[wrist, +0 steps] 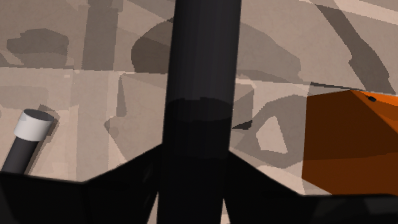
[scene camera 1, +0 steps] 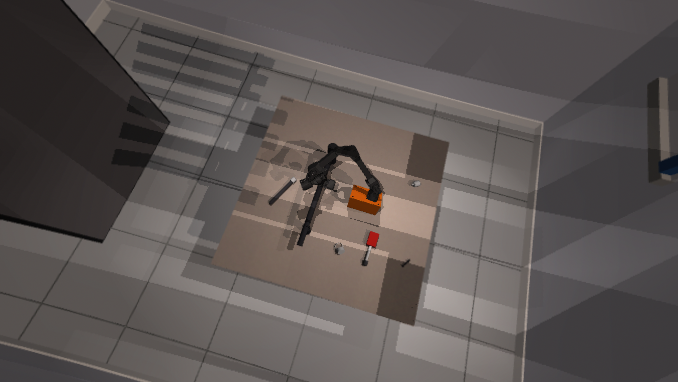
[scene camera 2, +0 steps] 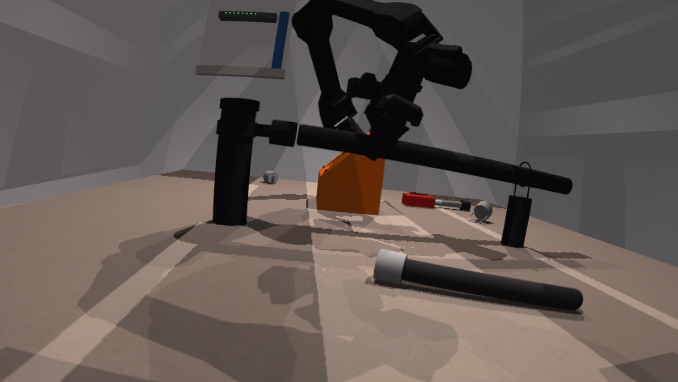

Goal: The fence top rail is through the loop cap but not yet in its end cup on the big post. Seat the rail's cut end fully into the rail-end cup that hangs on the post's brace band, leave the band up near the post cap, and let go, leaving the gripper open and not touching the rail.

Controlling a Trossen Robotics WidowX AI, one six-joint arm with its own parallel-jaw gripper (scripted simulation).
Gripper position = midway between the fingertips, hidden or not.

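Black top rail (scene camera 2: 401,151), (wrist: 201,78). My gripper (scene camera 2: 369,159), (wrist: 193,152).
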